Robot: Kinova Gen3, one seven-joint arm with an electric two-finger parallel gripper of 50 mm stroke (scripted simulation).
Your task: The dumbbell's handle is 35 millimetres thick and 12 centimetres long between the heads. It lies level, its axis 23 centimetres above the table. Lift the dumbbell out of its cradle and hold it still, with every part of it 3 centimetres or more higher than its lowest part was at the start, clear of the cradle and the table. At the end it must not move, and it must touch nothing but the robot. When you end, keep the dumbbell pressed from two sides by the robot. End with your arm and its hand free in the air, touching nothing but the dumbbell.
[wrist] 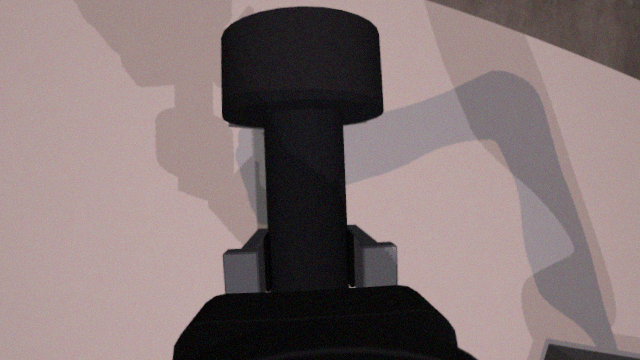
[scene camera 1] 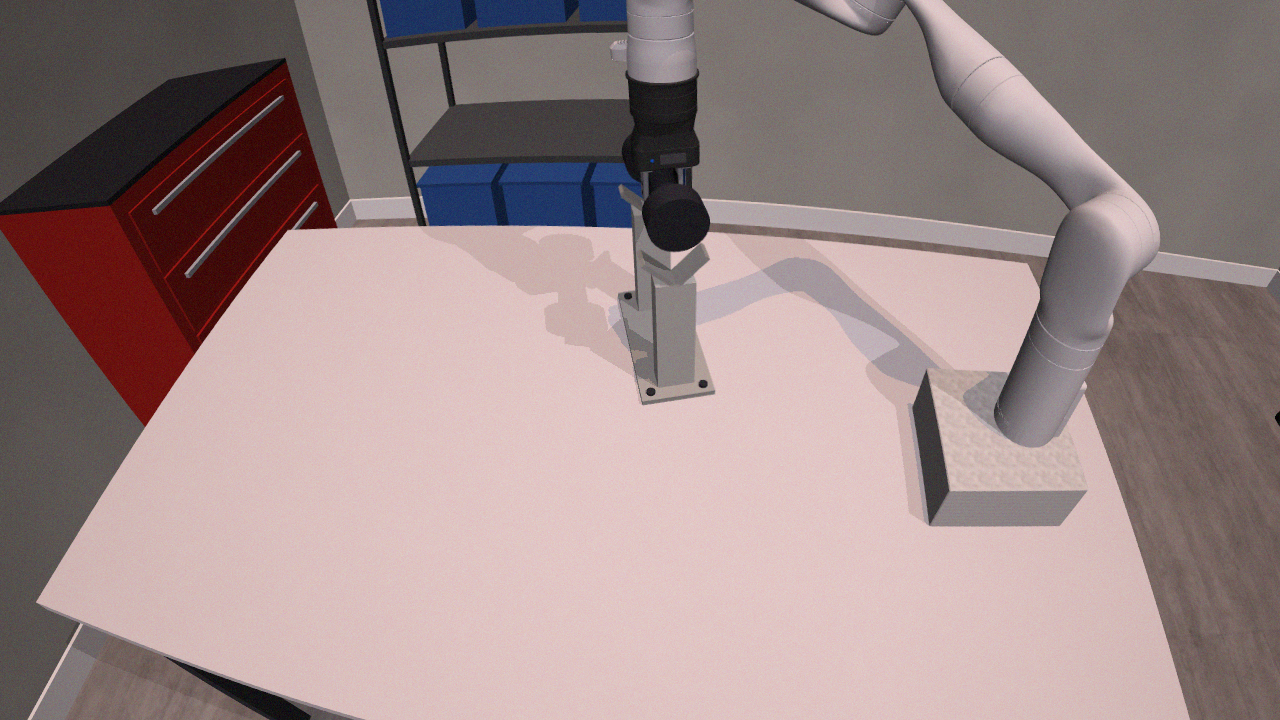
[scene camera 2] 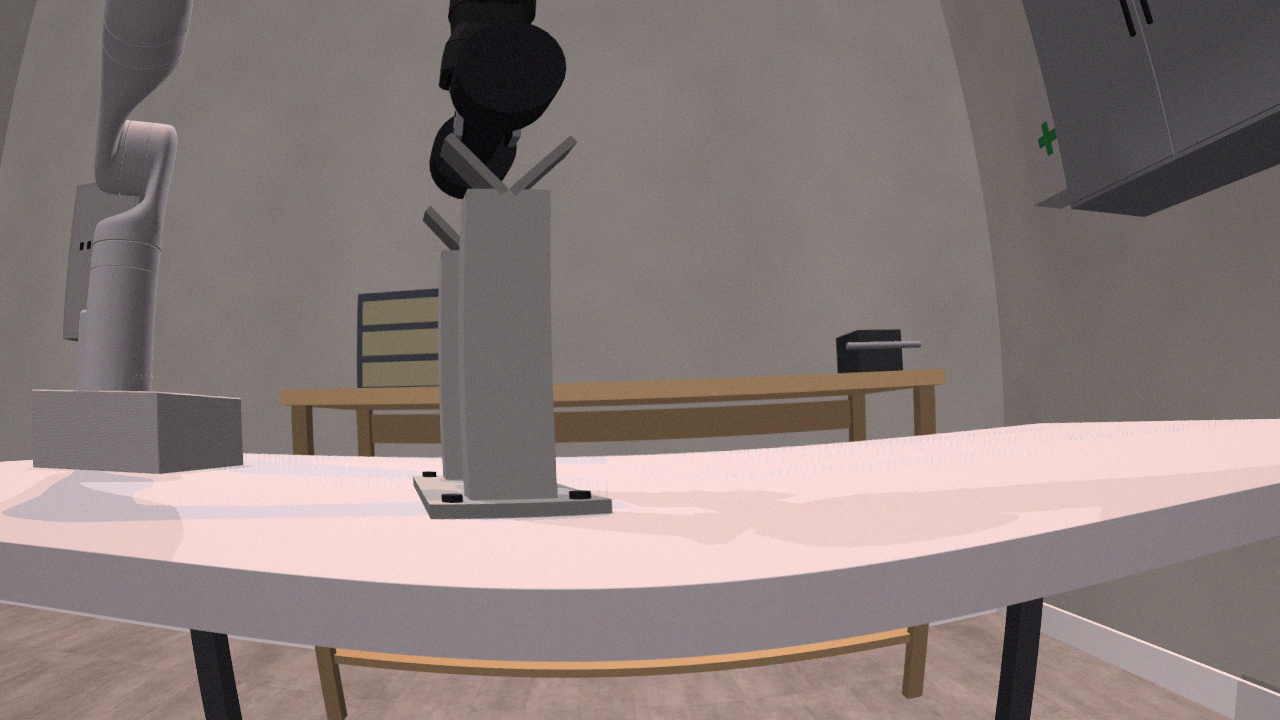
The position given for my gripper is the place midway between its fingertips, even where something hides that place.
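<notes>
Scene camera 1 shows my gripper (scene camera 1: 662,196), a black dumbbell (scene camera 1: 675,217) and a grey cradle (scene camera 1: 660,318). Scene camera 2 shows the dumbbell (scene camera 2: 507,73), the cradle (scene camera 2: 494,311) and my gripper (scene camera 2: 485,141). Visible in the wrist view: the cradle (wrist: 260,179), my gripper (wrist: 308,248) and the dumbbell (wrist: 300,77).
</notes>
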